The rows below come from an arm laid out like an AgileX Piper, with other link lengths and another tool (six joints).
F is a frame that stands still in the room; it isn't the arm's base.
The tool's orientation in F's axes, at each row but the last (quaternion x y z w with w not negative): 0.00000, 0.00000, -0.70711, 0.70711; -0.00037, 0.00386, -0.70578, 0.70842; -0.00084, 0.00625, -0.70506, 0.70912; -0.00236, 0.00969, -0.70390, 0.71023; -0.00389, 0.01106, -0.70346, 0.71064
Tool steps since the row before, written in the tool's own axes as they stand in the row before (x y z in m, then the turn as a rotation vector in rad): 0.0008, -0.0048, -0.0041, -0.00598, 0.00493, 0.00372; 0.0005, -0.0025, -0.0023, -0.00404, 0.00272, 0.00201; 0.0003, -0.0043, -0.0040, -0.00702, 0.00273, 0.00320; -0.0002, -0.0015, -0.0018, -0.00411, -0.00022, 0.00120; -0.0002, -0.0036, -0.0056, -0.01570, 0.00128, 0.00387
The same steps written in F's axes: -0.0048, -0.0008, -0.0041, 0.00493, 0.00598, 0.00372; -0.0025, -0.0005, -0.0023, 0.00272, 0.00404, 0.00201; -0.0043, -0.0003, -0.0040, 0.00272, 0.00701, 0.00323; -0.0015, 0.0002, -0.0018, -0.00024, 0.00410, 0.00125; -0.0037, 0.0002, -0.0055, 0.00120, 0.01567, 0.00400
